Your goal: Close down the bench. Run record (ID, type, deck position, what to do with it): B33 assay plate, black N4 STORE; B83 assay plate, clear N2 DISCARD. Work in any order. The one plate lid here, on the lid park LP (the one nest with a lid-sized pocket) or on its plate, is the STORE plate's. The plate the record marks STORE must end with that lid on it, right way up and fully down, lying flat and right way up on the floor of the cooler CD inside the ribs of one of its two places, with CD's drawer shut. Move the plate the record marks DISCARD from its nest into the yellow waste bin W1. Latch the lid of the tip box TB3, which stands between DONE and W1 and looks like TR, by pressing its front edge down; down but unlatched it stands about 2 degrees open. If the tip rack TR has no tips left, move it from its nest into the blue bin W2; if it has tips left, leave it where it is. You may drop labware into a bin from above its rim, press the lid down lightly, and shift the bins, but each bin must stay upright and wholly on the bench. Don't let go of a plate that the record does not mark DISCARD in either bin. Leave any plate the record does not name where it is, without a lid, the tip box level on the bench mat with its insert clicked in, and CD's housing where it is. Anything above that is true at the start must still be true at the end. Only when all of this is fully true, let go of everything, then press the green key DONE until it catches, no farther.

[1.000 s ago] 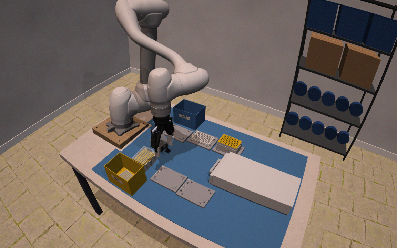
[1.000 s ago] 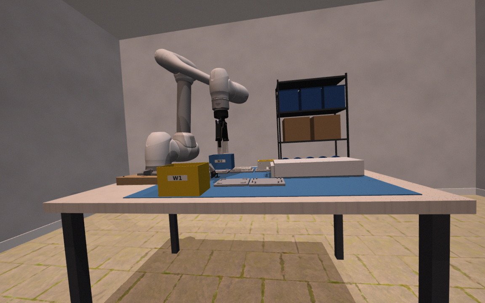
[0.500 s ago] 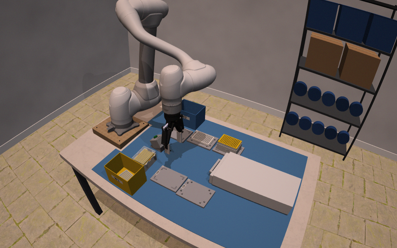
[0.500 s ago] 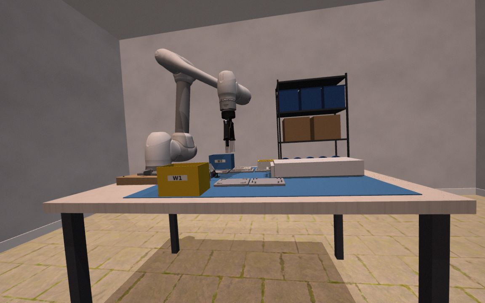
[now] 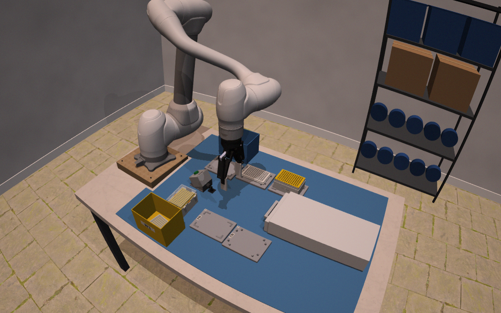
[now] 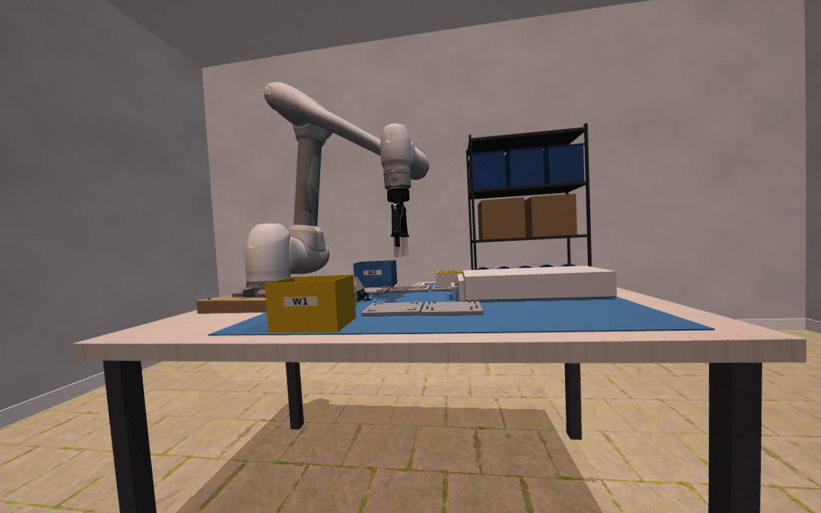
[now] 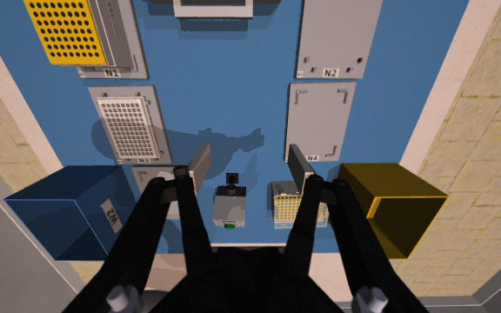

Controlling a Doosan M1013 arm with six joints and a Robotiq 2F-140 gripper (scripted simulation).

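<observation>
Now: hand 260 mm to the right of the yellow tip rack TR, 120 mm short of it and 120 mm above it. Round my hand: nest N4 (170 mm below, 140 mm to the right, 10 mm ahead); then white plate (230 mm to the left, 160 mm below, 50 mm behind); then nest N2 (180 mm ahead, 170 mm below, 120 mm to the right).
</observation>
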